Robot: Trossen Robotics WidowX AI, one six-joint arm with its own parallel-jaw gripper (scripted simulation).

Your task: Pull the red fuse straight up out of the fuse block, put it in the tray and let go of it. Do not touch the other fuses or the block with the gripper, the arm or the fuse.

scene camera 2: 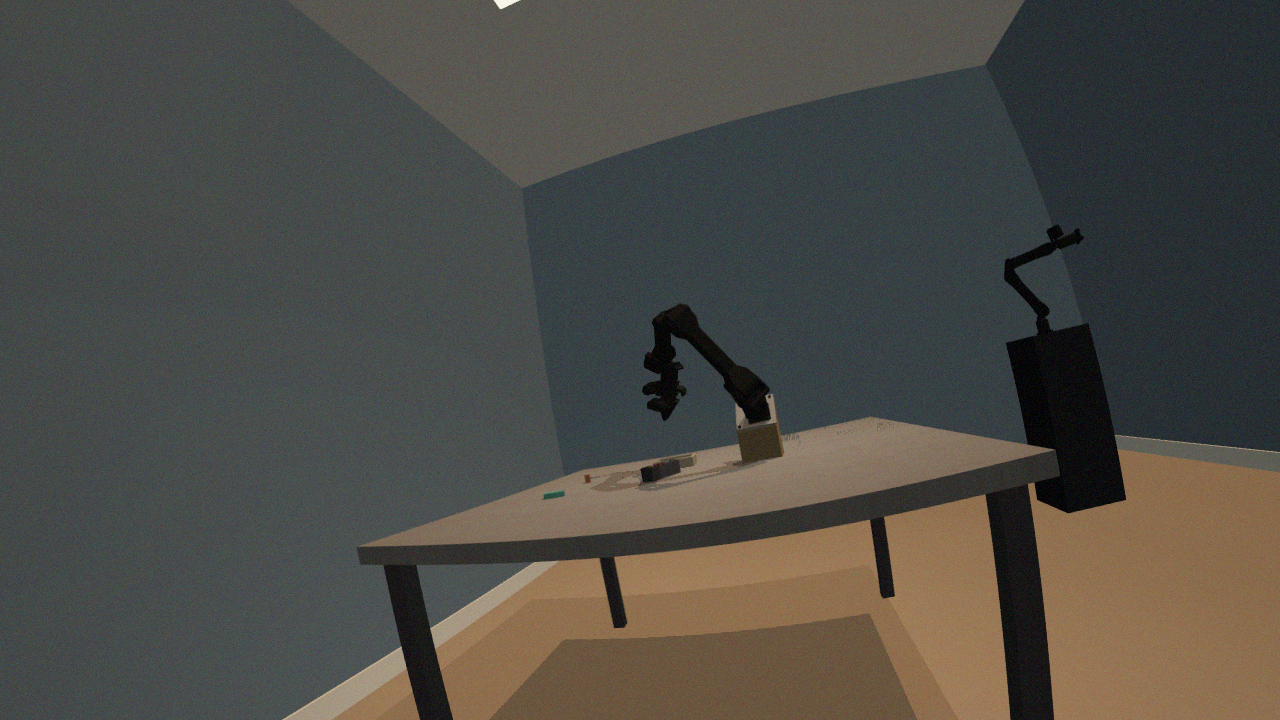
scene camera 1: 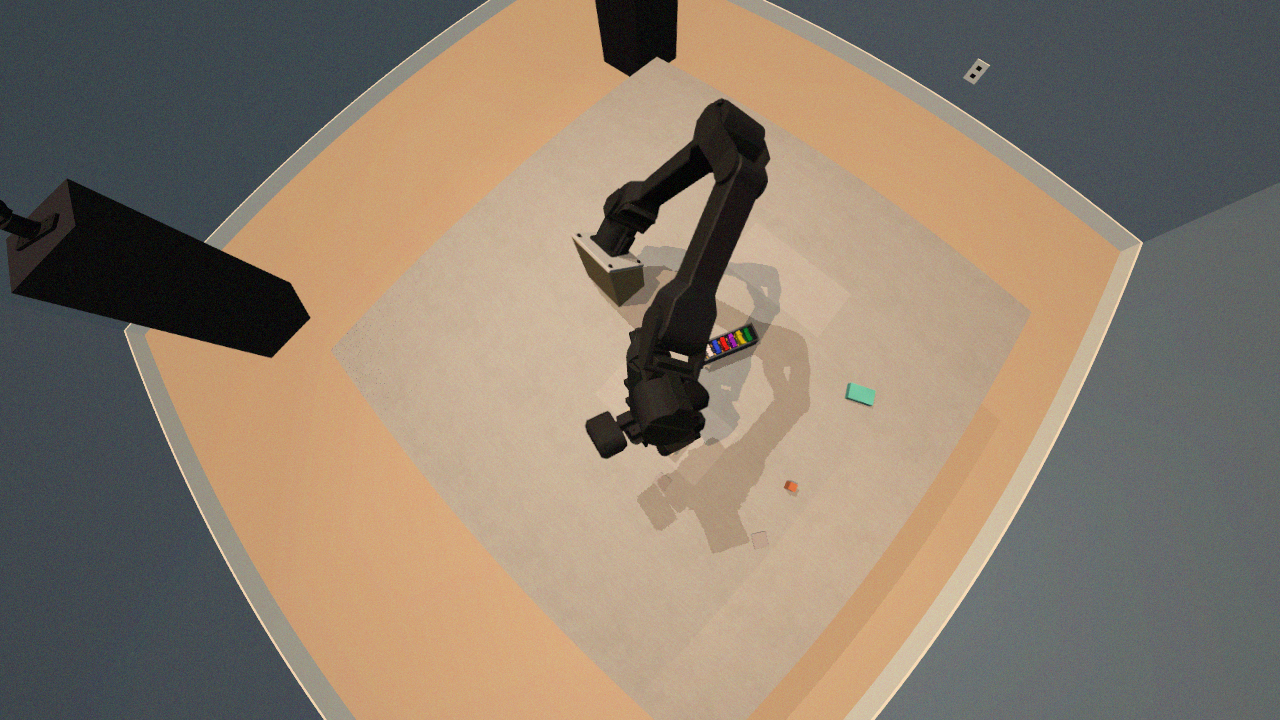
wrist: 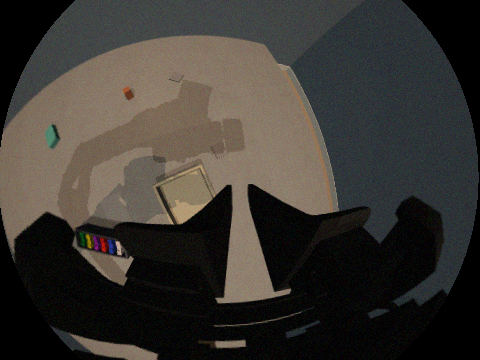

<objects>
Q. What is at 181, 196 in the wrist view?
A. A tan tray.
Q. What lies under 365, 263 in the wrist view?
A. My gripper.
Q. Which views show my gripper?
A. Scene camera 2, scene camera 1 and the wrist view: all of them.
</objects>
